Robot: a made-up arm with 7 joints. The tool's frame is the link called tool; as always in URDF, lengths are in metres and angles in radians. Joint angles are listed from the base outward.
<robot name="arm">
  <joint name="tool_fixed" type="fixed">
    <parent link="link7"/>
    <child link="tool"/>
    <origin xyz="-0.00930 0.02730 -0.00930" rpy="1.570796 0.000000 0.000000"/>
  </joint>
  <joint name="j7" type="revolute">
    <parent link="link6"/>
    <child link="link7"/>
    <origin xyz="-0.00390 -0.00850 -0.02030" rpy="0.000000 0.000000 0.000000"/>
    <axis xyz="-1 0 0"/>
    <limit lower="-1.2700" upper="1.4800"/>
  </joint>
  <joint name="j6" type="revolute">
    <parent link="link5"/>
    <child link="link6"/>
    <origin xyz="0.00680 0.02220 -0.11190" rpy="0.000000 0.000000 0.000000"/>
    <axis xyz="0 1 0"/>
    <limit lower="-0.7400" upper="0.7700"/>
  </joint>
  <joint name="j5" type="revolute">
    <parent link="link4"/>
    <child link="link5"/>
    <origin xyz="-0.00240 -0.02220 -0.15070" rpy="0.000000 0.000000 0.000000"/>
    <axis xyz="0 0 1"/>
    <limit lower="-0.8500" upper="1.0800"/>
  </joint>
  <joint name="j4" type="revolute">
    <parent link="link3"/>
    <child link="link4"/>
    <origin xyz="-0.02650 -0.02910 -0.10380" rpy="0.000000 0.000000 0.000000"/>
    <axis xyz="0 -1 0"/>
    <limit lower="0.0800" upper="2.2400"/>
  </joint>
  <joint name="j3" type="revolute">
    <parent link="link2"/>
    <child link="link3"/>
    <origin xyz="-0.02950 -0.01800 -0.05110" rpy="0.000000 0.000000 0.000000"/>
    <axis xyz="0 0 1"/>
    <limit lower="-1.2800" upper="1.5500"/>
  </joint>
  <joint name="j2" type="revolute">
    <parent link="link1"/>
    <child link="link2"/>
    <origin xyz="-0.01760 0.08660 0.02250" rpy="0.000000 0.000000 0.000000"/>
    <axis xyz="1 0 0"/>
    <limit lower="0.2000" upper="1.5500"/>
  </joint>
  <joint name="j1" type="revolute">
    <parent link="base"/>
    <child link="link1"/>
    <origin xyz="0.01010 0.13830 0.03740" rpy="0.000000 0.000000 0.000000"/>
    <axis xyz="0 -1 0"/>
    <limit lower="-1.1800" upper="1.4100"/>
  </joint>
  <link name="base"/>
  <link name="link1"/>
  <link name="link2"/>
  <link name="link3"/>
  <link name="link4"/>
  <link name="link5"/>
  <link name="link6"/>
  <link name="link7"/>
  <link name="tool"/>
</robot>
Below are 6 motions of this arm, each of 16 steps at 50 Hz.
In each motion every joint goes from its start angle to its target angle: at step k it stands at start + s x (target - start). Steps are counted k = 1, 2, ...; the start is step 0. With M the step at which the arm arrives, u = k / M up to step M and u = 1 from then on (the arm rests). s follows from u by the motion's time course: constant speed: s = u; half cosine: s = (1 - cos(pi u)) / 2; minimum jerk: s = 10 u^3 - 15 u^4 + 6 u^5.
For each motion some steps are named. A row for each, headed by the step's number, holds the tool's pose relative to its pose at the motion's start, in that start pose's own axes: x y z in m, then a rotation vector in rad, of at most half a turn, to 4 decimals.
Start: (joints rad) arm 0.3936 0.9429 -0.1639 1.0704 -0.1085 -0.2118 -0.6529
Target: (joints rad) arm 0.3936 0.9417 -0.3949 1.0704 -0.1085 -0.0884 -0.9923
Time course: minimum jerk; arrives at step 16
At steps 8, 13, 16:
8: 0.0015 0.0218 0.0163 0.0604 -0.0605 -0.0133
13: 0.0024 0.0429 0.0291 0.1165 -0.1202 -0.0119
16: 0.0024 0.0453 0.0304 0.1227 -0.1268 -0.0109

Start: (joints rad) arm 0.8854 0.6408 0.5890 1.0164 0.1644 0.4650 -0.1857
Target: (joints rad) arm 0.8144 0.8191 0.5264 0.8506 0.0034 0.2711 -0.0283
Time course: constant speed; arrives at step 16
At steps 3, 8, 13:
3: -0.0013 -0.0053 -0.0077 0.0046 -0.0570 0.0254
8: -0.0028 -0.0135 -0.0213 0.0082 -0.1562 0.0637
13: -0.0034 -0.0212 -0.0356 0.0068 -0.2603 0.0962

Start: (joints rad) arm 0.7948 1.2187 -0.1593 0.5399 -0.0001 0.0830 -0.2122
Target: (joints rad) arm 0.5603 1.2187 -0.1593 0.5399 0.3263 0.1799 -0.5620
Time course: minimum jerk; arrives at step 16
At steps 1, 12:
1: -0.0001 0.0001 0.0000 0.0005 0.0002 -0.0004
12: -0.0435 0.0248 0.0105 0.1973 0.0450 -0.2038

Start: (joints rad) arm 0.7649 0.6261 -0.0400 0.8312 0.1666 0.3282 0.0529
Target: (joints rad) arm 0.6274 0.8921 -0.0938 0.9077 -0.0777 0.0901 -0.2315
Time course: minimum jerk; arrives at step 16
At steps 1, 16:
1: 0.0000 0.0001 -0.0002 0.0012 -0.0011 0.0004
16: 0.0089 0.0284 -0.0703 0.4434 -0.4991 0.2395

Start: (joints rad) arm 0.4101 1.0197 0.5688 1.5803 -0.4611 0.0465 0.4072
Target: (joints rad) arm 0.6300 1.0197 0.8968 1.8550 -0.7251 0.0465 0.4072
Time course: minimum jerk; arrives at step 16
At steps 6, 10, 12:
6: 0.0124 0.0183 -0.0405 0.1764 -0.0568 -0.0016
10: 0.0295 0.0632 -0.0963 0.4674 -0.1503 -0.0405
12: 0.0353 0.0843 -0.1132 0.5785 -0.1854 -0.0675

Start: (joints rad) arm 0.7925 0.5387 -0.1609 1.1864 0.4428 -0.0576 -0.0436
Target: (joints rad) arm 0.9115 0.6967 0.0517 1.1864 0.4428 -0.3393 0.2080
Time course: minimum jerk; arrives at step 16
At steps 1, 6, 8, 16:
1: 0.0002 -0.0001 -0.0002 0.0000 -0.0001 0.0011
6: 0.0199 -0.0092 -0.0246 -0.0008 -0.0203 0.1350
8: 0.0376 -0.0145 -0.0445 -0.0022 -0.0466 0.2454
16: 0.0804 -0.0185 -0.0875 -0.0055 -0.1361 0.4873

